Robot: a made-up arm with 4 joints. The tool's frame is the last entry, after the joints. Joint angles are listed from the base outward. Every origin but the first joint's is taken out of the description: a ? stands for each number. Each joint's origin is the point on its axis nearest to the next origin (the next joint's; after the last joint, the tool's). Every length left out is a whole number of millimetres.
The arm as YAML. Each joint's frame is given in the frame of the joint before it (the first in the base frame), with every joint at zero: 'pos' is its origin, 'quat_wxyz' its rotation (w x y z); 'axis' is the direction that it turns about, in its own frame. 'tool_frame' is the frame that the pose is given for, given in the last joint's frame.
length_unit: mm
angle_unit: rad
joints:
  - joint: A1
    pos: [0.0, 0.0, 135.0]
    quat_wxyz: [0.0, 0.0, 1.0, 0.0]
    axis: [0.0, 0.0, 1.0]
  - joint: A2
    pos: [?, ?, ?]
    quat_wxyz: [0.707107, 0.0, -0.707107, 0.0]
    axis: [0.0, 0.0, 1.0]
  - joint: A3
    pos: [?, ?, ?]
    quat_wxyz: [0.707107, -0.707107, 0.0, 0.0]
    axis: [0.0, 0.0, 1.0]
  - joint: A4
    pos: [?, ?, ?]
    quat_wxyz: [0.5, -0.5, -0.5, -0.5]
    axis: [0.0, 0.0, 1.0]
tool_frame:
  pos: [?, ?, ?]
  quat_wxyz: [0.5, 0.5, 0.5, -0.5]
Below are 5 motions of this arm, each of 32 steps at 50 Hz.
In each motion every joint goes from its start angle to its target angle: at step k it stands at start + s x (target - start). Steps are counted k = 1, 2, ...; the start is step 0. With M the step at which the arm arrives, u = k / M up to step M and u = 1 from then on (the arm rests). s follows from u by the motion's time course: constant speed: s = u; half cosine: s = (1 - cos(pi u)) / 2; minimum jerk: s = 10 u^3 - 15 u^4 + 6 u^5.
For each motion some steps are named. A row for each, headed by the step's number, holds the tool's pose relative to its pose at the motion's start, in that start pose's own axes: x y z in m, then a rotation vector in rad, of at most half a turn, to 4 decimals.
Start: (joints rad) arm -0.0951 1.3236 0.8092 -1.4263
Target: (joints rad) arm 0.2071 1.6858 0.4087 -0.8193
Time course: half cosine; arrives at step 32
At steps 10, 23, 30, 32:
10: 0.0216 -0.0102 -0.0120 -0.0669 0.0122 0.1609
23: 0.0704 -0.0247 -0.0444 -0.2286 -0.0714 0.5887
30: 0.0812 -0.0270 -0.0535 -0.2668 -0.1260 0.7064
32: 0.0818 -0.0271 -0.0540 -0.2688 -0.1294 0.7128

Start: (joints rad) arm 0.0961 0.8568 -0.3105 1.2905
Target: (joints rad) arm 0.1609 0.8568 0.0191 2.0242
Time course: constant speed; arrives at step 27
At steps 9, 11, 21, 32:
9: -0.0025 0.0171 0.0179 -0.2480 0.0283 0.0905
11: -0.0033 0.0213 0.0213 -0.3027 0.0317 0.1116
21: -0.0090 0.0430 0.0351 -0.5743 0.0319 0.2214
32: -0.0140 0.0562 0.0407 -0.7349 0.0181 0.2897

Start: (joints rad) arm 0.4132 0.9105 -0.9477 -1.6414
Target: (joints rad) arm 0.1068 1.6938 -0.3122 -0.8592
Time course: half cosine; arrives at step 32
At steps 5, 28, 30, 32:
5: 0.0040 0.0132 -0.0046 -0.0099 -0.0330 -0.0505
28: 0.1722 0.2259 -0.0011 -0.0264 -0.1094 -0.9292
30: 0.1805 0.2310 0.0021 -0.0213 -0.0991 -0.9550
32: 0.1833 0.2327 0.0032 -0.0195 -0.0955 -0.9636

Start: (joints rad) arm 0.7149 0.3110 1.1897 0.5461
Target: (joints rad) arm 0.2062 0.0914 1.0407 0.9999
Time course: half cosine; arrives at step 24
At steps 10, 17, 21, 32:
10: -0.0016 -0.0471 -0.0261 -0.3672 -0.0025 -0.0046
17: 0.0025 -0.1075 -0.0549 -0.8006 -0.0298 -0.0087
21: 0.0057 -0.1315 -0.0646 -0.9584 -0.0466 -0.0109
32: 0.0067 -0.1374 -0.0668 -0.9965 -0.0513 -0.0115

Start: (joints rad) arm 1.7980 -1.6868 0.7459 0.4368
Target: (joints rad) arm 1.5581 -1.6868 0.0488 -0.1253
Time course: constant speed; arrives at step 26
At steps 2, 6, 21, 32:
2: 0.0086 0.0007 -0.0077 0.0446 -0.0652 -0.0305
6: 0.0276 0.0023 -0.0229 0.1332 -0.1994 -0.0832
21: 0.1206 0.0063 -0.0699 0.4423 -0.7410 -0.1789
32: 0.1588 0.0057 -0.0792 0.5312 -0.9319 -0.1735

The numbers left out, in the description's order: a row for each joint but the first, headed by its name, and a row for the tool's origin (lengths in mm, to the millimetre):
A2: 347.0 -206.0 0.0
A3: 69.0 230.0 0.0
A4: 80.0 73.0 0.0
tool: -57.0 -62.0 0.0

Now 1 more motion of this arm.
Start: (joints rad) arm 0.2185 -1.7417 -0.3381 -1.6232
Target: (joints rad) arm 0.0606 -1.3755 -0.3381 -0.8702
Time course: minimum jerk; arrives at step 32
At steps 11, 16, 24, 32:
11: 0.0152 0.0063 -0.0104 -0.0934 -0.0329 0.0343
16: 0.0323 0.0167 -0.0218 -0.2056 -0.0767 0.0691
24: 0.0536 0.0364 -0.0356 -0.3644 -0.1454 0.1058
32: 0.0585 0.0422 -0.0386 -0.4051 -0.1640 0.1127

